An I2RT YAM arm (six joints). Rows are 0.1 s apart.
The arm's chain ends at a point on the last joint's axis. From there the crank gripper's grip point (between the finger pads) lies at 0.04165 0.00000 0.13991 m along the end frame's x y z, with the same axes.
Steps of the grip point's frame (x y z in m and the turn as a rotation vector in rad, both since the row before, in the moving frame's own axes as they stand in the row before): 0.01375, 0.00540, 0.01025, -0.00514, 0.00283, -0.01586; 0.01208, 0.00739, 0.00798, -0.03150, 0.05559, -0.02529; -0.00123, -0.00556, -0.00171, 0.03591, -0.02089, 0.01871; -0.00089, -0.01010, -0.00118, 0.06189, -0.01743, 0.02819; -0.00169, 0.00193, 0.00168, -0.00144, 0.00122, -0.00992; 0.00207, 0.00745, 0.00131, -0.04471, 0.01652, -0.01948; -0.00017, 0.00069, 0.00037, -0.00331, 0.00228, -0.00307; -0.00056, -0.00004, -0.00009, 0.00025, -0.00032, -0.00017
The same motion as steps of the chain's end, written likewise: 0.01335, 0.00534, 0.01037, -0.00514, 0.00283, -0.01586; 0.00433, 0.00417, 0.01056, -0.03150, 0.05559, -0.02529; 0.00166, -0.00127, -0.00247, 0.03591, -0.02089, 0.01871; 0.00145, -0.00256, -0.00165, 0.06189, -0.01743, 0.02819; -0.00186, 0.00214, 0.00173, -0.00144, 0.00122, -0.00992; -0.00029, 0.00205, 0.00214, -0.04471, 0.01652, -0.01948; -0.00049, 0.00036, 0.00047, -0.00331, 0.00228, -0.00307; -0.00052, 0.00000, -0.00010, 0.00025, -0.00032, -0.00017
